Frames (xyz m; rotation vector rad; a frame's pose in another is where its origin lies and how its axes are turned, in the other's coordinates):
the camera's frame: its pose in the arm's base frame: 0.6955 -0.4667 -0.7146 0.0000 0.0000 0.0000
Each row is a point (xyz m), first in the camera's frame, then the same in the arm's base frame.
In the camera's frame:
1: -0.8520 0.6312 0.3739
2: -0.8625 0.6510 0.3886
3: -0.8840 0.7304 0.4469
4: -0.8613 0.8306 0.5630
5: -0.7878 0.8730 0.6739
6: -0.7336 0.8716 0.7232
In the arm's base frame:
1: -0.1565 0.1645 -0.3407
2: -0.1670 0.1843 -0.3260
3: -0.1885 0.2637 -0.2677
4: -0.1658 0.3639 -0.1516
5: -0.0923 0.4063 -0.0407
6: -0.0381 0.4049 0.0086

